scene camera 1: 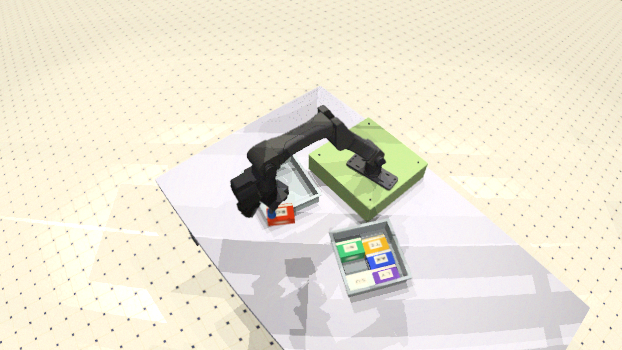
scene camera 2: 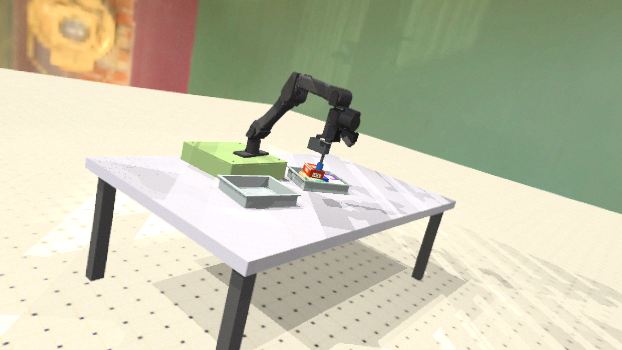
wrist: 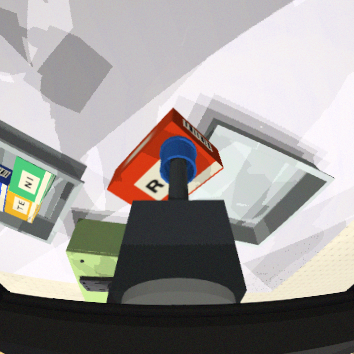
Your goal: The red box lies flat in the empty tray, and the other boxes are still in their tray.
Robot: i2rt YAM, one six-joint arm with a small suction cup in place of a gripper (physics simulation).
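Seen in the pictures: end effector, tool point: [scene camera 1: 272, 216] [scene camera 2: 317, 172] [wrist: 177, 146]; arm's base, origin of the base link: [scene camera 1: 372, 172] [scene camera 2: 251, 154].
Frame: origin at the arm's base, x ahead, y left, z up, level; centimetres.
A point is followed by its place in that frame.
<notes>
My gripper [scene camera 1: 271, 214] [scene camera 2: 319, 166] [wrist: 178, 155], a blue suction cup, is shut on the top of the red box [scene camera 1: 286, 216] {y -9.0, x 38.3, z 6.9 cm} [scene camera 2: 314, 173] {y -15.5, x 40.6, z 5.5 cm} [wrist: 131, 177] {y -9.0, x 38.4, z 6.9 cm}. It holds the box in the air, above tray height. In the wrist view the box overlaps the near-left edge of the empty tray [scene camera 1: 306, 203] {y -12.9, x 23.2, z -6.3 cm} [scene camera 2: 271, 201] {y -30.1, x 33.0, z -6.3 cm} [wrist: 295, 211] {y -36.6, x 20.8, z -3.6 cm}. The filled tray [scene camera 1: 380, 290] {y 27.9, x 34.1, z -7.5 cm} [scene camera 2: 326, 188] {y 11.6, x 35.8, z -6.4 cm} [wrist: 40, 146] {y 9.1, x 33.8, z -7.5 cm} holds a green box [scene camera 1: 350, 248] {y 11.6, x 29.7, z -3.6 cm} [wrist: 28, 176] {y 10.7, x 30.6, z -3.6 cm}, an orange box [scene camera 1: 375, 245] {y 17.5, x 22.9, z -4.7 cm} [wrist: 19, 206] {y 17.6, x 22.3, z -4.7 cm}, a blue box [scene camera 1: 381, 259] {y 22.3, x 26.2, z -4.5 cm}, a purple box [scene camera 1: 386, 275] {y 27.1, x 30.2, z -4.6 cm} and a white box [scene camera 1: 360, 281] {y 21.3, x 37.3, z -4.6 cm}. A gap lies between the green and white boxes.
The black arm stands on a green block [scene camera 1: 335, 175] {y -9.8, x 10.1, z 0.0 cm} [scene camera 2: 210, 159] {y -21.6, x -5.0, z -2.4 cm} [wrist: 95, 235] {y 4.0, x 13.7, z -4.4 cm}, beside both trays. All stand on a pale table [scene camera 1: 465, 280] {y 51.7, x 13.0, z -8.6 cm} [scene camera 2: 200, 215] {y -58.5, x 25.3, z -8.6 cm}. In scene camera 1, the arm's forearm passes over part of the empty tray.
</notes>
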